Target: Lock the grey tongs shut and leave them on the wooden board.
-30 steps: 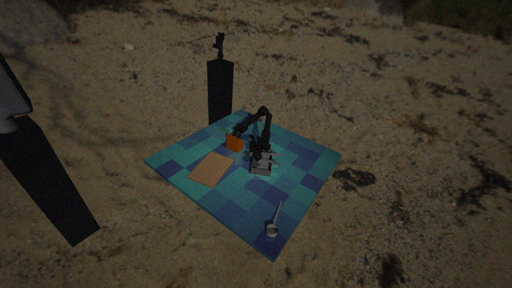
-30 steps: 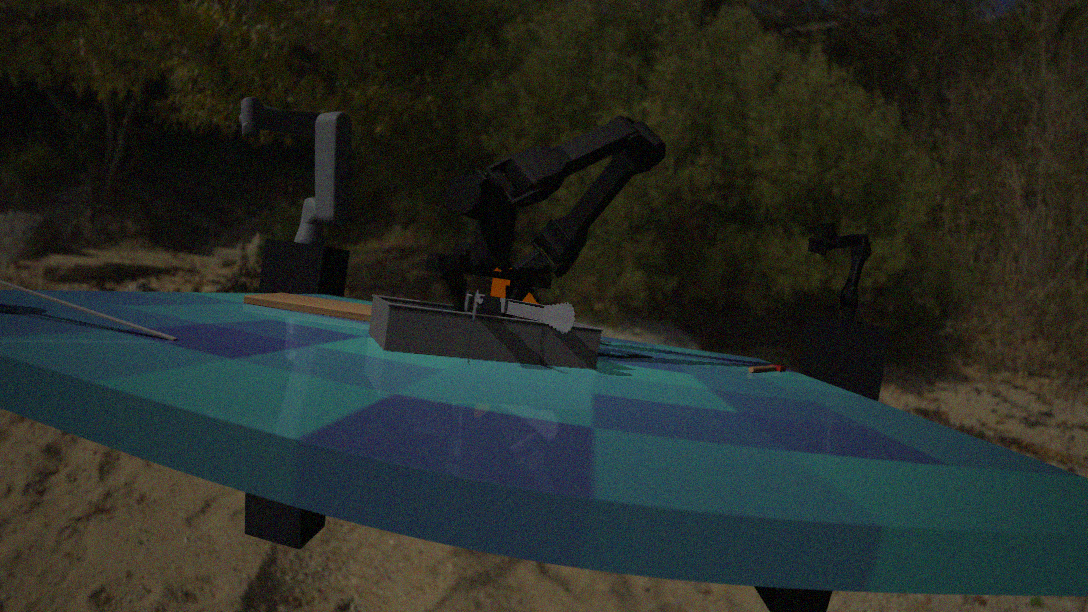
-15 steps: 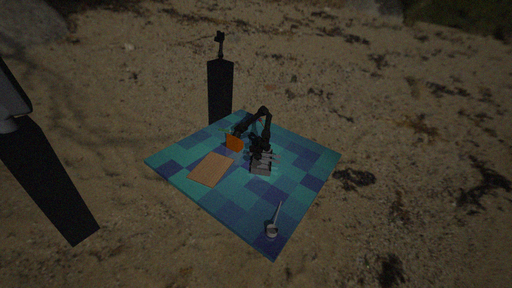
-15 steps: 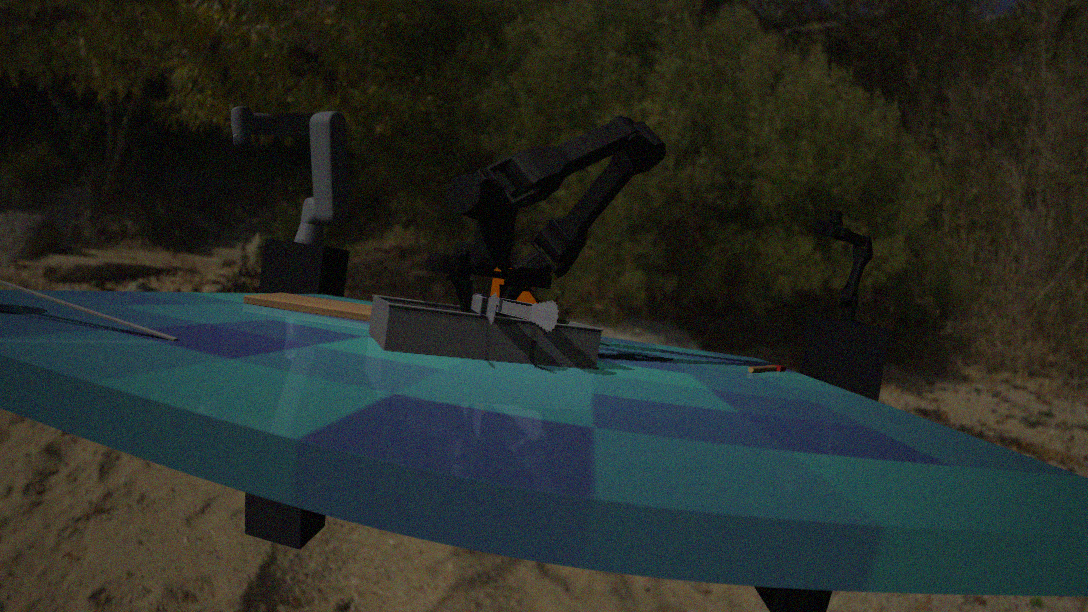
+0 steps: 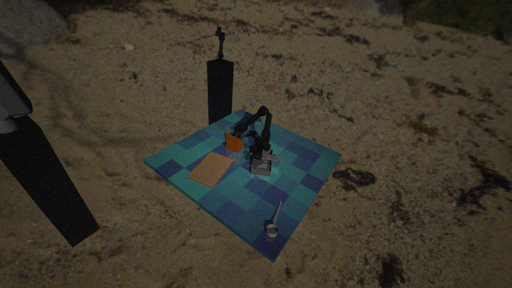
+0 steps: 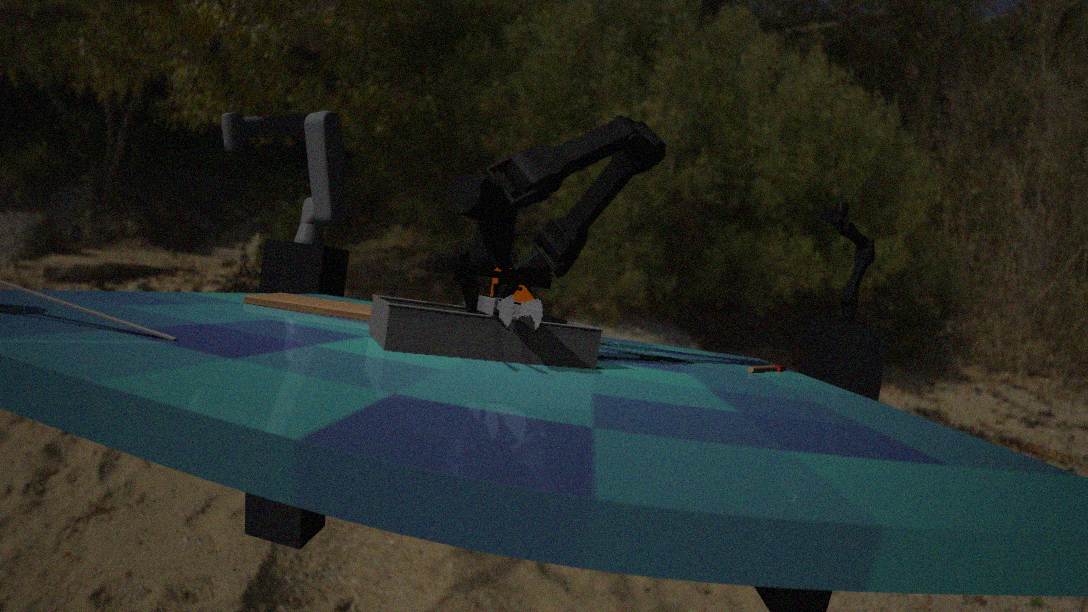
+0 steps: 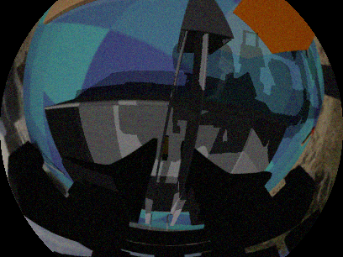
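The grey roasting tin lies 40 mm ahead of my gripper tip and 10 mm to the left of it. The rest, counted from my gripper tip: wooden board 320 mm to the right, 250 mm behind, 20 mm below.
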